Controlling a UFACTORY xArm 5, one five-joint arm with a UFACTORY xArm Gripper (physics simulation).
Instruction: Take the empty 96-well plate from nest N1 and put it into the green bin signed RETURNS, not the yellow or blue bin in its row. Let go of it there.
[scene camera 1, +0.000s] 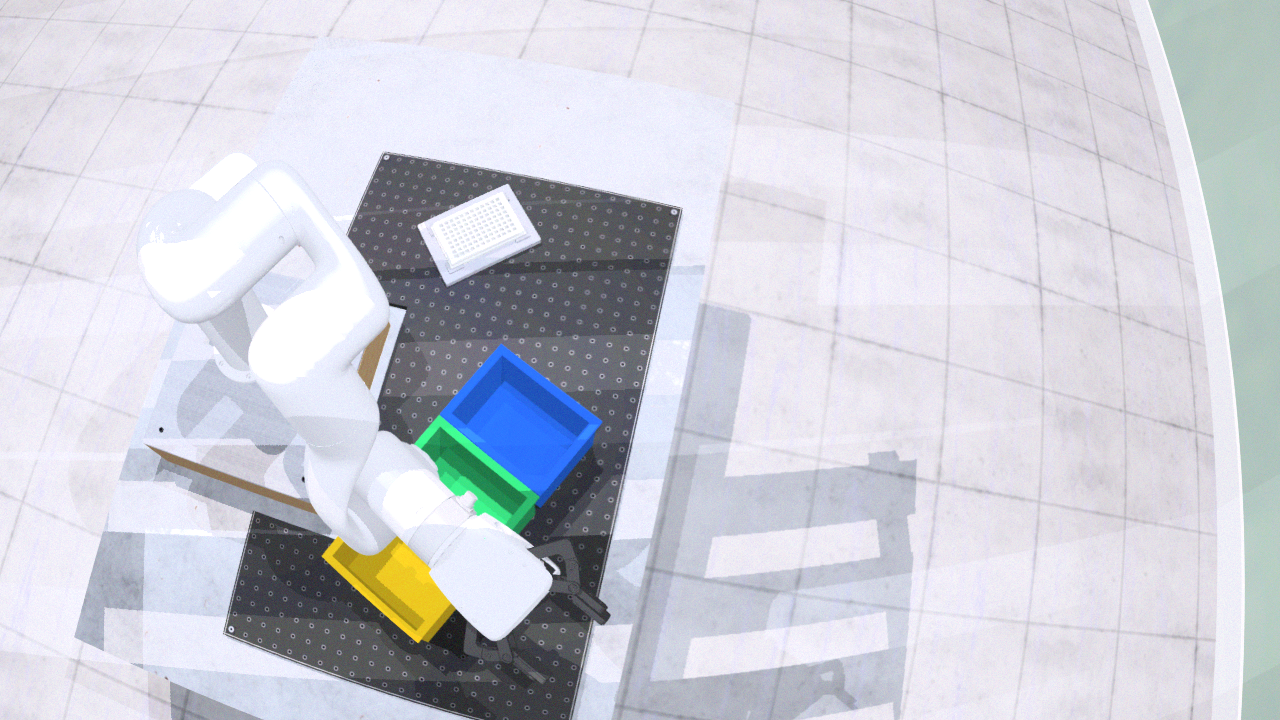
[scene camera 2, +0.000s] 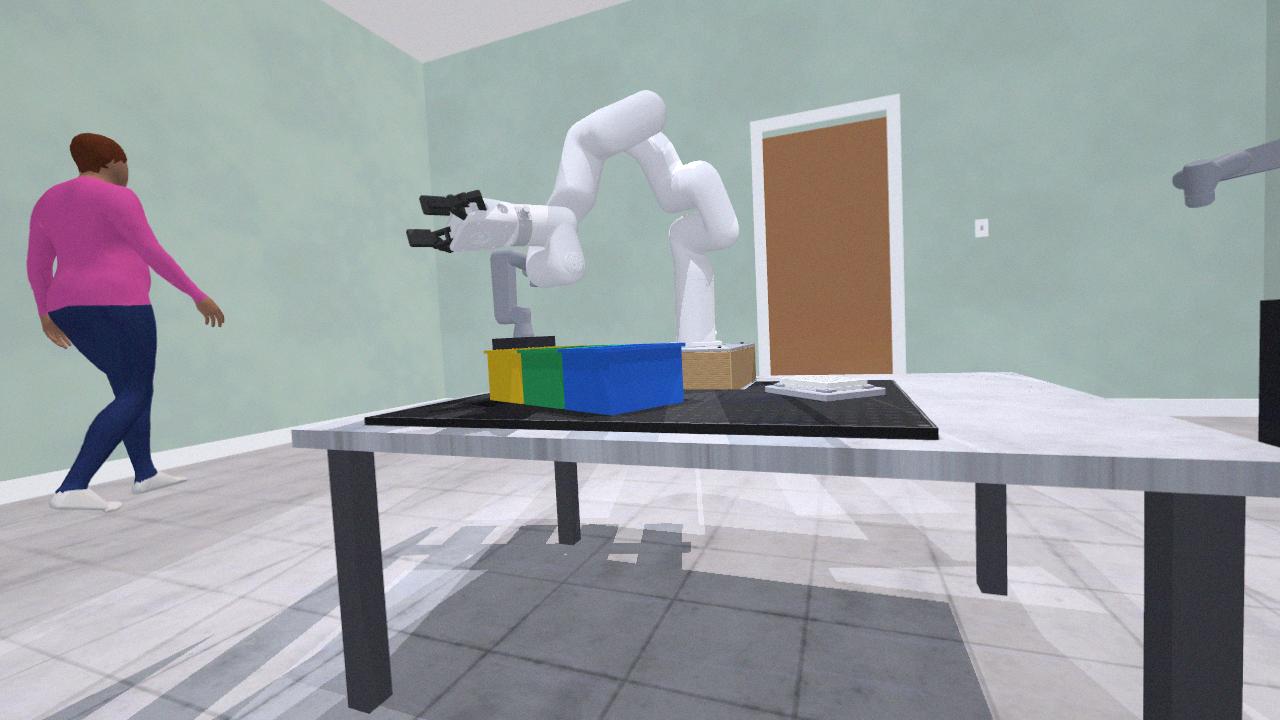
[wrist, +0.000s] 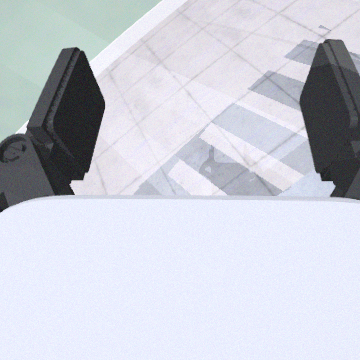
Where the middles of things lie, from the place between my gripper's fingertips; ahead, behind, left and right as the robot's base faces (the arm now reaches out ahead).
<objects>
I see my gripper 560 mm to the right of the white 96-well plate (scene camera 1: 481, 228), 360 mm past it and 300 mm above it. The rest, counted from my hand: pale nest (scene camera 1: 512, 248): 560 mm to the left, 360 mm behind, 310 mm below.
</objects>
